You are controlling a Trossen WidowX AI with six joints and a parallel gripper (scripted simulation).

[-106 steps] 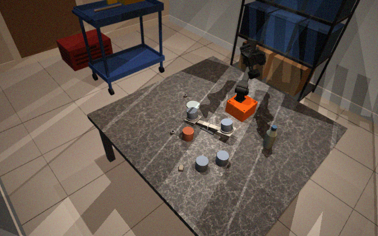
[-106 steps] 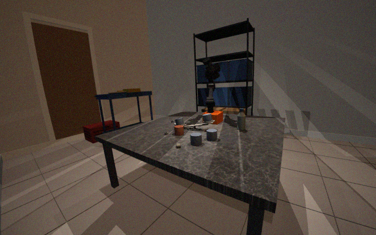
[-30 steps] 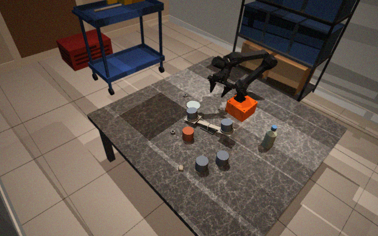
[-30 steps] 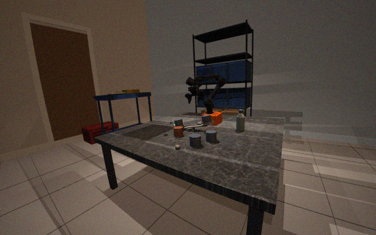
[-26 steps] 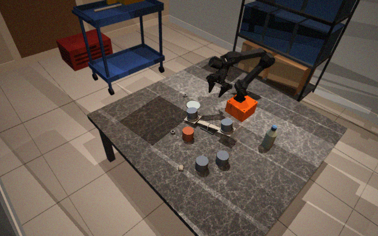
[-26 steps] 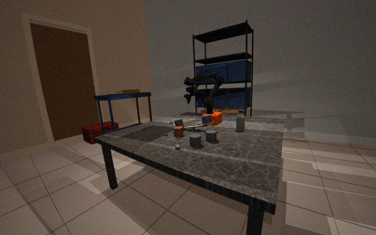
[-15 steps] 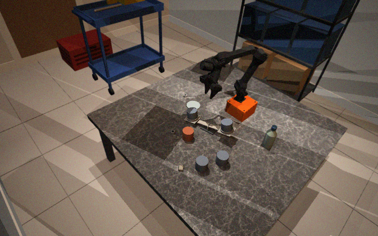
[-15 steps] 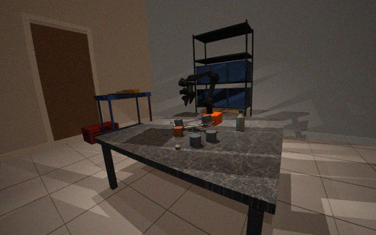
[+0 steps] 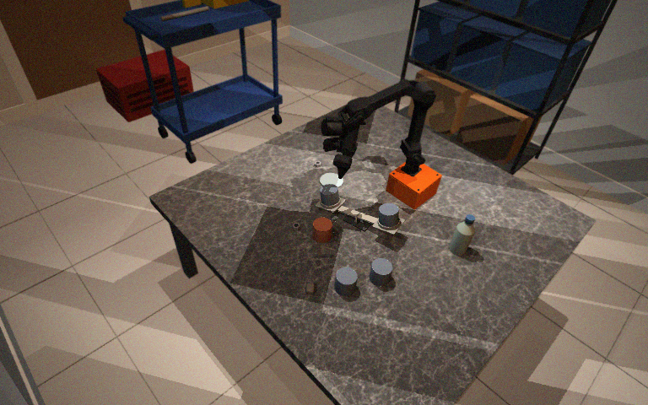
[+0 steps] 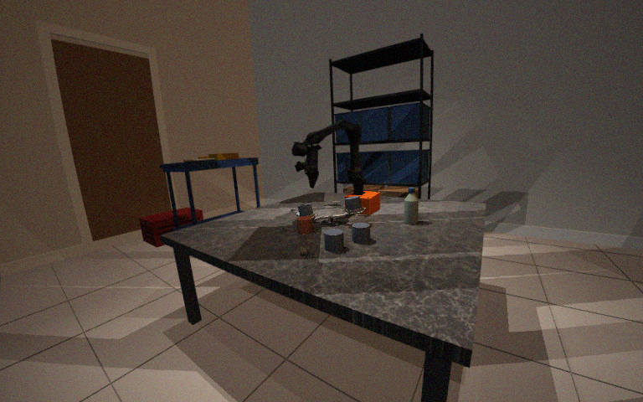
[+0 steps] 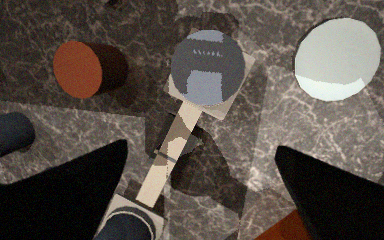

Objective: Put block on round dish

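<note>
Right now my gripper tip is 30 mm short of the green block, 20 mm to the left of it and 130 mm above it. Round my gripper tip: blue-grey cup (10 mm behind, 240 mm to the left, 60 mm below); orange-red cup (180 mm ahead, 70 mm to the left, 140 mm below); pale round dish (90 mm behind, 130 mm to the right, 170 mm below).
</note>
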